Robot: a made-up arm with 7 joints. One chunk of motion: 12 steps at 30 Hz.
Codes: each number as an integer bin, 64 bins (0 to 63) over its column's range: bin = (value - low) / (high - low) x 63, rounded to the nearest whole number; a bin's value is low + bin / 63 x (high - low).
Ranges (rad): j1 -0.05..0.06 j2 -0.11..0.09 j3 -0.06..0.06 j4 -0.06..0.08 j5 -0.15..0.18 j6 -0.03..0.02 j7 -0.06..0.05
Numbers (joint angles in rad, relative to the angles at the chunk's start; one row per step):
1: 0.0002 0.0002 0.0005 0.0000 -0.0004 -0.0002 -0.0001
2: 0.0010 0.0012 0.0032 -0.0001 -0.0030 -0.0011 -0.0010
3: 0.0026 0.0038 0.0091 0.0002 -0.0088 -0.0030 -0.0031
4: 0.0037 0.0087 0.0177 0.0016 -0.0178 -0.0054 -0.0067
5: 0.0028 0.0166 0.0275 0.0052 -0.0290 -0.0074 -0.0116
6: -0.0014 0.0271 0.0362 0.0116 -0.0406 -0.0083 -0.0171
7: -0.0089 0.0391 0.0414 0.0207 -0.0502 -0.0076 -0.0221
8: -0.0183 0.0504 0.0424 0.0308 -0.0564 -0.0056 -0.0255
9: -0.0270 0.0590 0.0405 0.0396 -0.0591 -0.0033 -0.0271
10: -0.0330 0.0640 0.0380 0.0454 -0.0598 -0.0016 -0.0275
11: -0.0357 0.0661 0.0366 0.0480 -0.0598 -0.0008 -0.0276
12: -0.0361 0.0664 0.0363 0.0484 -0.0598 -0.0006 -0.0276
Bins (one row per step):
1: 29 35 32 27 29 38 34
2: 29 35 33 27 28 36 34
3: 30 36 36 27 27 34 33
4: 31 37 41 28 25 31 31
5: 30 40 46 29 23 28 28
6: 28 43 51 32 21 27 25
7: 24 47 53 36 19 28 22
8: 18 51 54 41 18 31 20
9: 13 53 53 45 17 34 19
10: 10 55 51 47 17 36 19
11: 8 55 51 49 17 37 19
12: 8 56 51 49 17 37 19

